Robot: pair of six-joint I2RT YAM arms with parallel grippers.
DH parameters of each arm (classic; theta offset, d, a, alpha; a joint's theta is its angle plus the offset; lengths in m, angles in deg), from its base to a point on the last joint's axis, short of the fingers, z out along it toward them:
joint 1: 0 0.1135 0.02 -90
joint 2: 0 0 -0.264 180
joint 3: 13.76 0 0.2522 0
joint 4: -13.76 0 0.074 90
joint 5: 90 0 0 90
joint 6: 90 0.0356 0 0
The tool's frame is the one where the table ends.
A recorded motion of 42 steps. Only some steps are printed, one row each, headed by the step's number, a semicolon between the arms.
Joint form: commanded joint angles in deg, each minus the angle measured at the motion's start. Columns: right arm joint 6, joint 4, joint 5, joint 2, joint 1, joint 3; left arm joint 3, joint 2, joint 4, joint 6, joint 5, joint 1.
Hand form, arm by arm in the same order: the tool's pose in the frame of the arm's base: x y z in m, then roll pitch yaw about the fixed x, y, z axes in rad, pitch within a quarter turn. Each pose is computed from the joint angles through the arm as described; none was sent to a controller.
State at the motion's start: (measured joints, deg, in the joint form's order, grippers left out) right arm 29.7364 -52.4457 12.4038 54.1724 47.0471 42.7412; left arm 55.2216 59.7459 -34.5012 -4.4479 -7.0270 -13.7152
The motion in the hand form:
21: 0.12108 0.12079 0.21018 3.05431 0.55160 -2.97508; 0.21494 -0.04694 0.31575 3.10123 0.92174 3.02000
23: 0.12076 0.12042 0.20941 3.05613 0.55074 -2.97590; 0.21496 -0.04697 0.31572 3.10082 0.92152 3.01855
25: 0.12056 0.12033 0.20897 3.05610 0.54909 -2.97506; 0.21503 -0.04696 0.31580 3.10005 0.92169 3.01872
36: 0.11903 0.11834 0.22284 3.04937 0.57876 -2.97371; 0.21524 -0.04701 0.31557 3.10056 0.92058 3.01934
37: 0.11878 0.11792 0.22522 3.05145 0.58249 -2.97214; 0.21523 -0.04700 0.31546 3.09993 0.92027 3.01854
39: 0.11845 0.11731 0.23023 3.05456 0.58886 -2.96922; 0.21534 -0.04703 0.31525 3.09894 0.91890 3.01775
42: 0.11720 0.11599 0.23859 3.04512 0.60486 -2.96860; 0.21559 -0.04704 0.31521 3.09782 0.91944 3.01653
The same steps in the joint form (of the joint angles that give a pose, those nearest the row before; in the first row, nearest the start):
21: 3.49 10.26 2.45 0.62 0.94 -7.14; -0.20 -0.59 1.10 0.45 -0.51 0.18
23: 3.57 10.26 2.54 0.55 0.96 -7.32; -0.20 -0.59 1.10 0.50 -0.46 0.18
25: 3.57 10.26 2.47 0.54 0.97 -7.41; -0.18 -0.57 1.10 0.49 -0.52 0.18
36: 2.96 8.11 3.06 -1.17 1.03 -5.28; -0.18 -0.51 1.10 0.47 -0.51 0.18
37: 2.83 7.62 3.23 -1.38 1.03 -4.85; -0.20 -0.51 1.10 0.49 -0.51 0.18
39: 2.59 6.61 3.49 -1.69 1.03 -3.89; -0.20 -0.46 1.07 0.51 -0.53 0.18
42: 2.19 5.46 3.51 -2.62 1.05 -2.57; -0.20 -0.42 1.15 0.56 -0.53 0.19

